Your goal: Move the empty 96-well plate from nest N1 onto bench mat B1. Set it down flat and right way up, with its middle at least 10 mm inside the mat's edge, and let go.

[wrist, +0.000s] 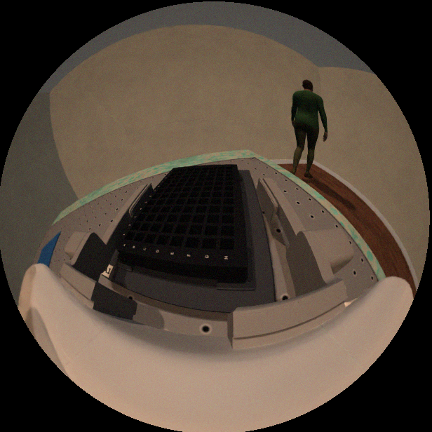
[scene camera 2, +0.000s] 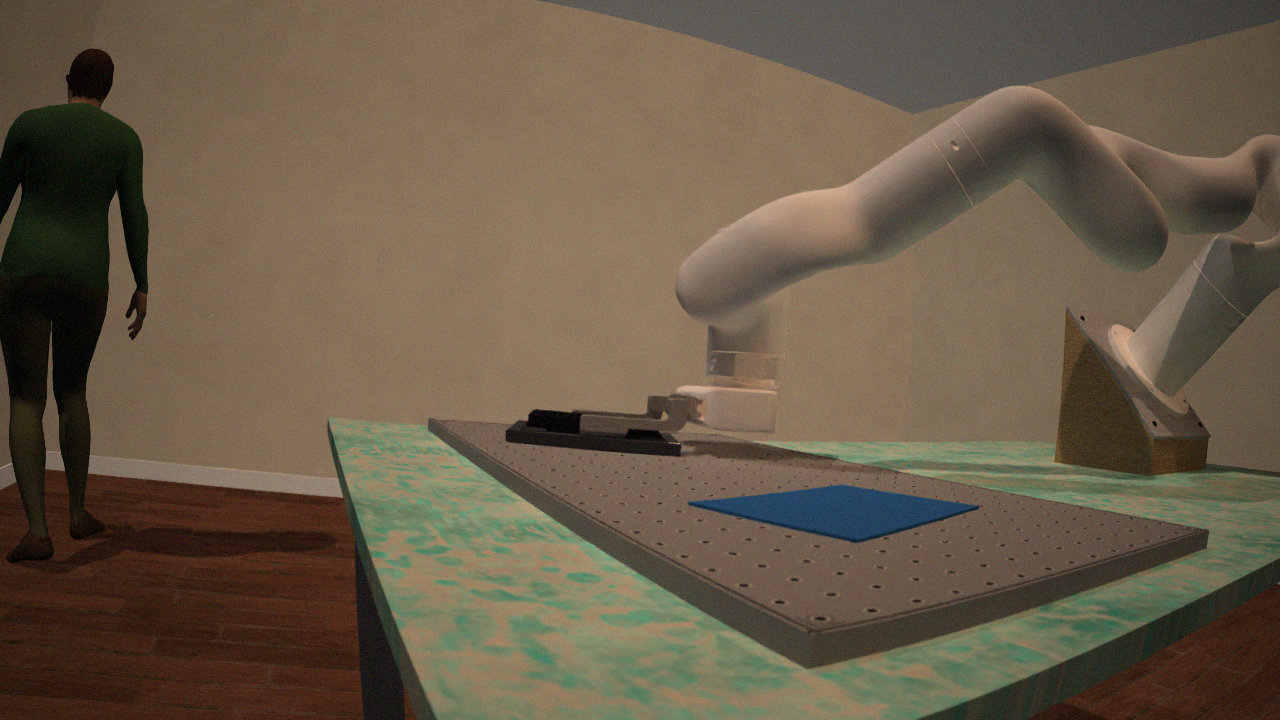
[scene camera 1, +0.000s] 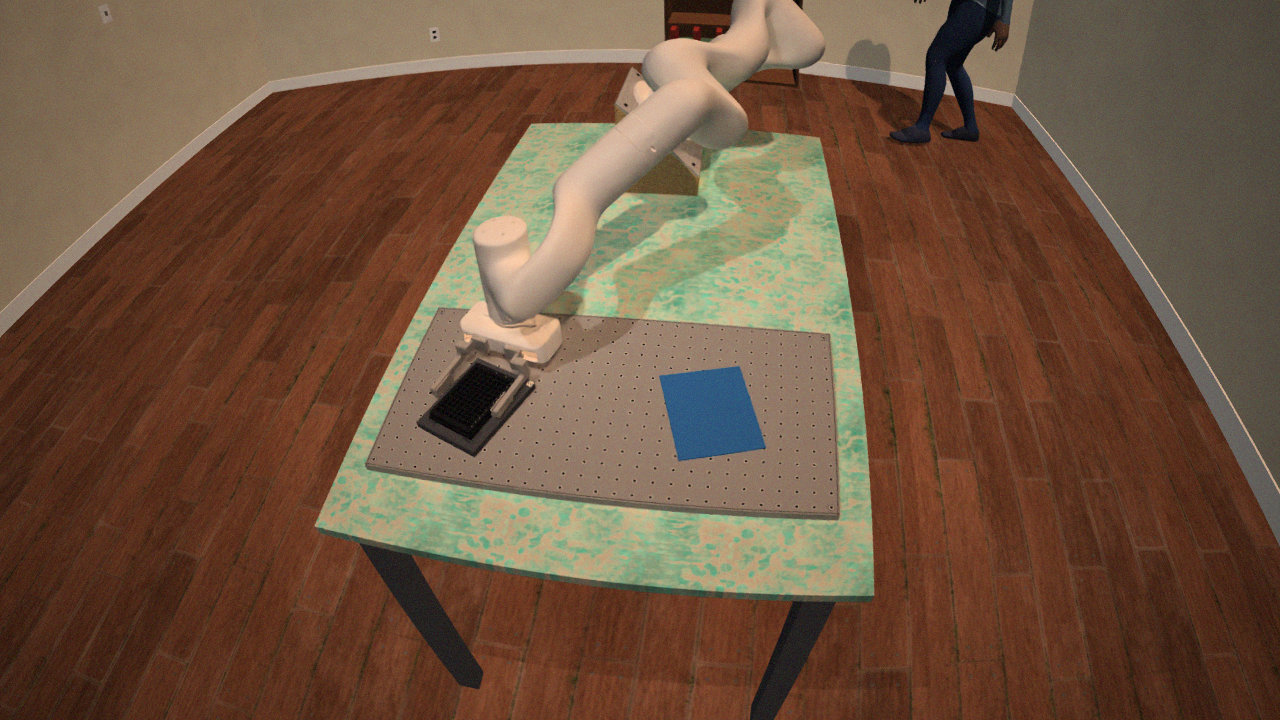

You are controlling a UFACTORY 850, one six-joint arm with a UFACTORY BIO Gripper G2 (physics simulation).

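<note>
The black 96-well plate [scene camera 1: 474,398] [scene camera 2: 553,420] [wrist: 195,215] sits flat and right way up in the dark grey nest [scene camera 1: 472,445] [scene camera 2: 590,442] [wrist: 200,295], at the left of the board in scene camera 1. My gripper [scene camera 1: 466,402] [scene camera 2: 586,422] [wrist: 205,197] reaches in horizontally, low over the nest, and is shut on the plate, one finger along each long side. The row letters face the gripper body. The blue mat [scene camera 1: 711,411] [scene camera 2: 832,512] [wrist: 49,250] lies flat on the board, apart from the nest; the wrist view shows part of it.
The grey perforated board [scene camera 1: 581,447] [scene camera 2: 716,573] bears the nest and mat on the green-patterned table [scene camera 1: 626,546] [scene camera 2: 501,617]. The wedge-shaped arm base [scene camera 1: 666,174] [scene camera 2: 1109,420] stands at the table's far end. A person in green [scene camera 2: 71,205] [wrist: 307,112] and one in blue [scene camera 1: 957,71] stand beyond the table.
</note>
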